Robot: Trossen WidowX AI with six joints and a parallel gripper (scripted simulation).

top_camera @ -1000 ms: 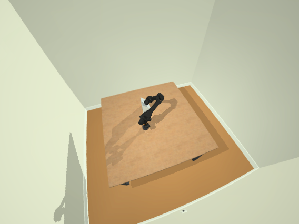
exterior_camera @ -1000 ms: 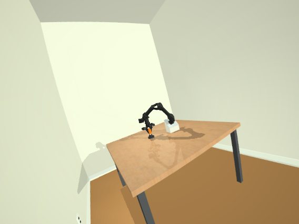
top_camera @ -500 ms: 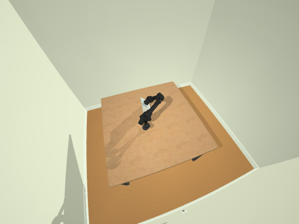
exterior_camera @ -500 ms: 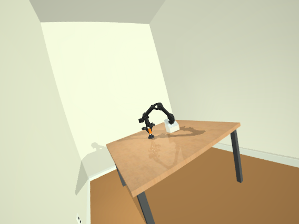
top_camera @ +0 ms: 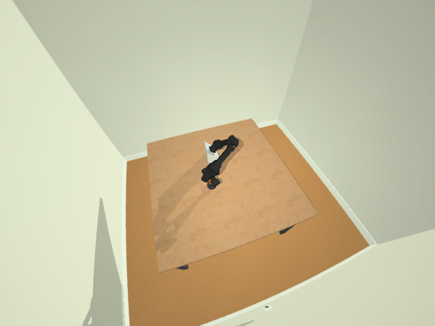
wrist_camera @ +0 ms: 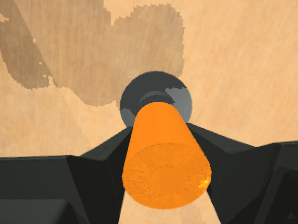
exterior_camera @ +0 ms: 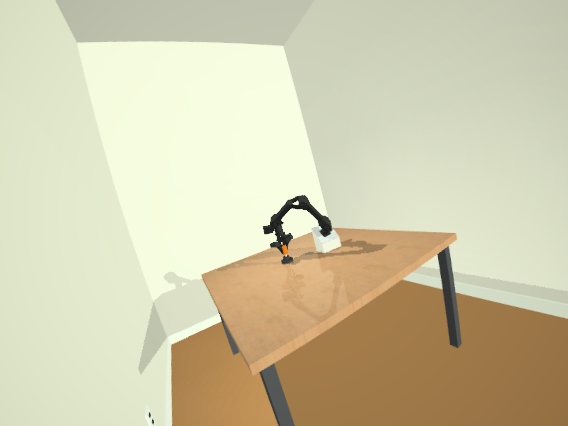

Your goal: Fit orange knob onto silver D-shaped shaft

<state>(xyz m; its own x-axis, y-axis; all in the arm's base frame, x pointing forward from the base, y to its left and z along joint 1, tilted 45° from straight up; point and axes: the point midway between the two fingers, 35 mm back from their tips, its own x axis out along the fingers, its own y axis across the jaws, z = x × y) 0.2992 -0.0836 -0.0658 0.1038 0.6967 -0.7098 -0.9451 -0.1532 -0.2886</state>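
The orange knob lies 30 mm above my gripper tip. Round my gripper tip: pedestal: 40 mm below.
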